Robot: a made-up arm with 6 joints. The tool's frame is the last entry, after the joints.
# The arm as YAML. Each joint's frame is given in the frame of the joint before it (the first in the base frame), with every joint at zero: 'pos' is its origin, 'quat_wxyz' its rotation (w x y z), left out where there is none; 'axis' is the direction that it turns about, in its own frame. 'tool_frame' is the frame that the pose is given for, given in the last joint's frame.
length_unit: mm
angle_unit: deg
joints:
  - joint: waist
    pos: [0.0, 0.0, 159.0]
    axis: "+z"
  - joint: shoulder
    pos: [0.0, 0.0, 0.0]
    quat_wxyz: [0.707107, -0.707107, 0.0, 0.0]
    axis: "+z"
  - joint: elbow
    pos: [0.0, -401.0, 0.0]
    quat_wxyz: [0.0, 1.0, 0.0, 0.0]
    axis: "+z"
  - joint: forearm
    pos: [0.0, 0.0, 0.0]
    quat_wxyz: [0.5, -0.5, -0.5, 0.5]
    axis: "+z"
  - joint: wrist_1
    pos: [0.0, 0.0, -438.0]
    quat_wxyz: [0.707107, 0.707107, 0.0, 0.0]
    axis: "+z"
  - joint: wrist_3
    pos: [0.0, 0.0, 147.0]
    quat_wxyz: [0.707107, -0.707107, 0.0, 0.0]
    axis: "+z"
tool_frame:
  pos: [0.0, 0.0, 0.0]
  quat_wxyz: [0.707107, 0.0, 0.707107, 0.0]
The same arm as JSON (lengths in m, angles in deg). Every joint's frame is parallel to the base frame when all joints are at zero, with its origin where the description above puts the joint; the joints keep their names.
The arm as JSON. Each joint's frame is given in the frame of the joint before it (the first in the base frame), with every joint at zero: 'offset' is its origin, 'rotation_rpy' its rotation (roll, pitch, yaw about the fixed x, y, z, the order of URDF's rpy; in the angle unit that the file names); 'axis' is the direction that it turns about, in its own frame. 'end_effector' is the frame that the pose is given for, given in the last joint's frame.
{
  "length_unit": "m",
  "angle_unit": "deg",
  "chain": [
    {
      "id": "waist",
      "offset": [
        0.0,
        0.0,
        0.159
      ],
      "rotation_rpy": [
        0.0,
        0.0,
        0.0
      ],
      "axis": [
        0.0,
        0.0,
        1.0
      ]
    },
    {
      "id": "shoulder",
      "offset": [
        0.0,
        0.0,
        0.0
      ],
      "rotation_rpy": [
        0.0,
        0.0,
        0.0
      ],
      "axis": [
        0.0,
        1.0,
        0.0
      ]
    },
    {
      "id": "elbow",
      "offset": [
        0.0,
        0.0,
        0.401
      ],
      "rotation_rpy": [
        0.0,
        0.0,
        0.0
      ],
      "axis": [
        0.0,
        -1.0,
        0.0
      ]
    },
    {
      "id": "forearm",
      "offset": [
        0.0,
        0.0,
        0.0
      ],
      "rotation_rpy": [
        0.0,
        0.0,
        0.0
      ],
      "axis": [
        -1.0,
        0.0,
        0.0
      ]
    },
    {
      "id": "wrist_1",
      "offset": [
        0.438,
        0.0,
        0.0
      ],
      "rotation_rpy": [
        0.0,
        0.0,
        0.0
      ],
      "axis": [
        0.0,
        -1.0,
        0.0
      ]
    },
    {
      "id": "wrist_3",
      "offset": [
        0.0,
        -0.147,
        0.0
      ],
      "rotation_rpy": [
        0.0,
        0.0,
        0.0
      ],
      "axis": [
        -1.0,
        0.0,
        0.0
      ]
    }
  ],
  "end_effector": {
    "offset": [
      0.0,
      0.0,
      0.0
    ],
    "rotation_rpy": [
      0.0,
      0.0,
      0.0
    ]
  }
}

